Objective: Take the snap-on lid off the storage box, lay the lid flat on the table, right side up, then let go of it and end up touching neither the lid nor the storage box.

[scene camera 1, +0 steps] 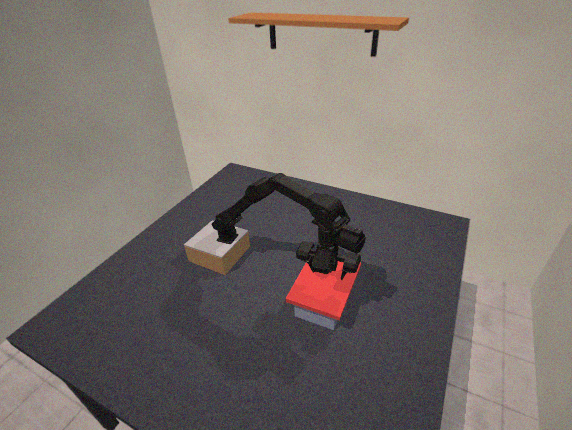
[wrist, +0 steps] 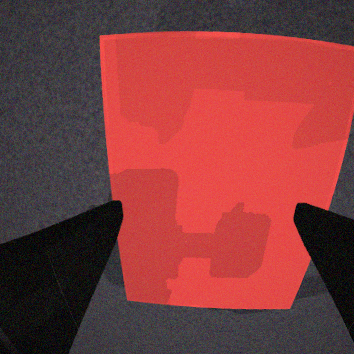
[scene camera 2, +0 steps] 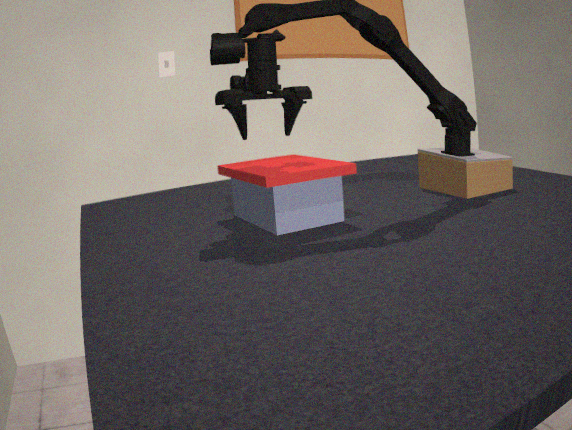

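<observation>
The red lid point(scene camera 1: 322, 292) point(scene camera 2: 290, 167) point(wrist: 235, 165) lies flat on top of the storage box, its rim overhanging the sides. The pale blue-grey storage box point(scene camera 1: 315, 317) point(scene camera 2: 307, 205) stands upright on the table. My gripper point(scene camera 2: 266, 136) point(wrist: 208, 210) is open and empty, pointing straight down above the lid, with a gap between the fingertips and the lid. In the wrist view the fingertips show at the left and right edges of the lid, toward its nearer end. In the scene camera 1 view the gripper partly hides the lid's far end.
The arm's base stands on a tan block with a pale top point(scene camera 1: 206, 261) point(scene camera 2: 490, 176), on the dark table point(scene camera 1: 240, 400) point(scene camera 2: 300, 340) to one side of the box. A wooden shelf point(scene camera 1: 320, 21) hangs on the wall, high above the table.
</observation>
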